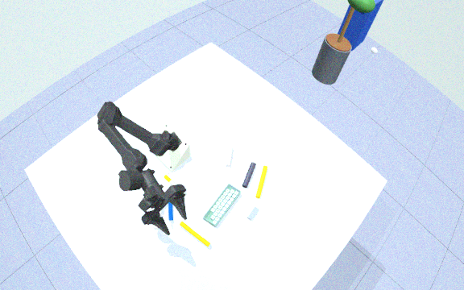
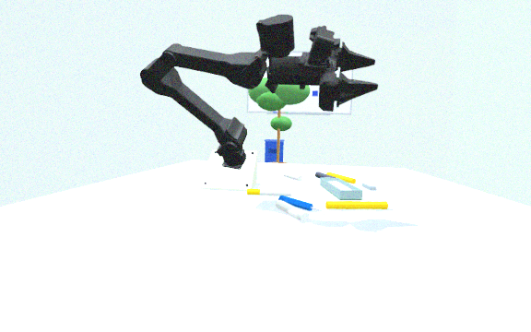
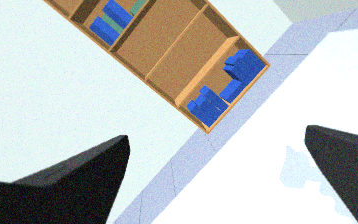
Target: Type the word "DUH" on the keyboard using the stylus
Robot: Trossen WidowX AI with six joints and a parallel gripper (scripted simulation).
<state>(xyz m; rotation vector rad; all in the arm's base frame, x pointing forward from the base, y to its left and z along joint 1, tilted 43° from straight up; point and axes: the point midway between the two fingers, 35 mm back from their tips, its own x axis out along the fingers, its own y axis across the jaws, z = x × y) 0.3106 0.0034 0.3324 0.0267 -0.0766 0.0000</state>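
Right now the blue stylus is 28 cm below my gripper tip, 13 cm behind it and 3 cm to the left of it. Round my gripper tip: dark grey rod: 41 cm to the left, 28 cm below, 8 cm behind; then yellow bar: 43 cm to the left, 28 cm below, 2 cm behind; then yellow-tipped white pen: 28 cm below, 24 cm behind, 13 cm to the left.
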